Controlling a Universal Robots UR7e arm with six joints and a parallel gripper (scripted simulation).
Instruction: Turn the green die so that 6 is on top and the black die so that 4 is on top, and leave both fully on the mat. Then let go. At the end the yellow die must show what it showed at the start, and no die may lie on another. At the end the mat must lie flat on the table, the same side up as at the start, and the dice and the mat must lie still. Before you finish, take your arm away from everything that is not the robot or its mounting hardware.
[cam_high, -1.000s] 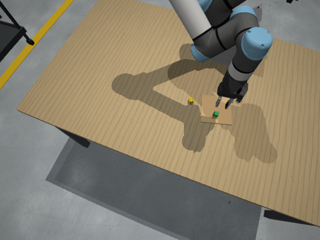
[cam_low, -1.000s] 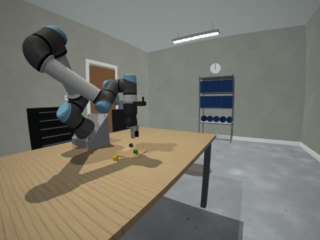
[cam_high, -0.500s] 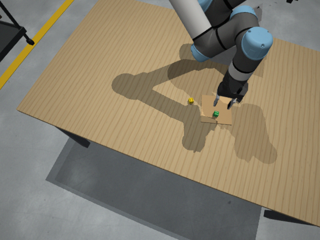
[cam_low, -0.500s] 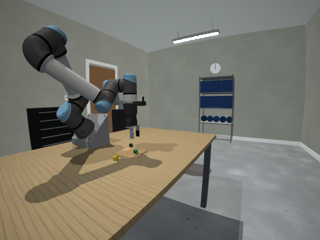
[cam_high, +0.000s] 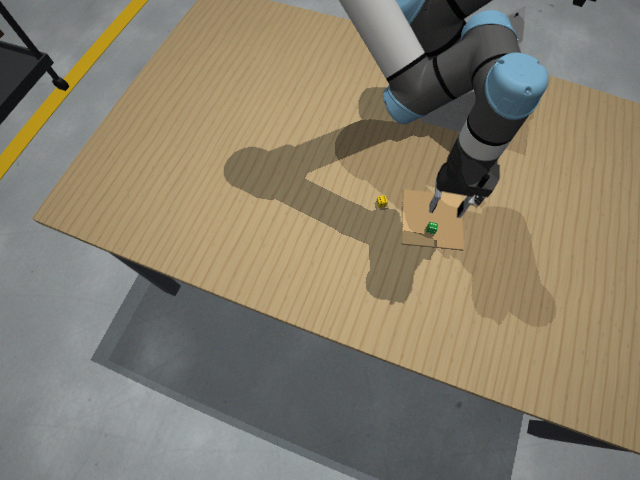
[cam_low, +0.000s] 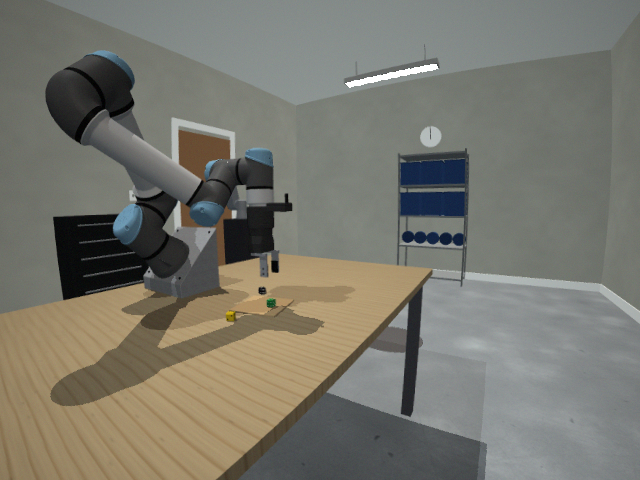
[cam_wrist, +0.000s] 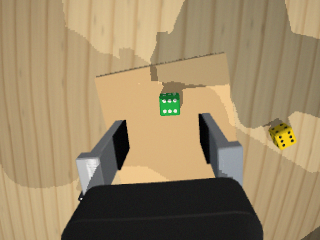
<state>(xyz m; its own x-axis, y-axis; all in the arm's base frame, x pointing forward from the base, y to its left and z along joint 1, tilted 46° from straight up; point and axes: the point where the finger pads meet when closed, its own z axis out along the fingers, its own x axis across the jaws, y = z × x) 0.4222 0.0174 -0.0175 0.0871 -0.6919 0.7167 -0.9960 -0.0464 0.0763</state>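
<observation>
Now: hand 11 cm past the black die, 9 cm to the right of it and 10 cm above it. Round my hand: green die (10 cm below); yellow die (3 cm behind, 13 cm to the right, 10 cm below); tan mat (3 cm behind, 1 cm to the right, 11 cm below).
</observation>
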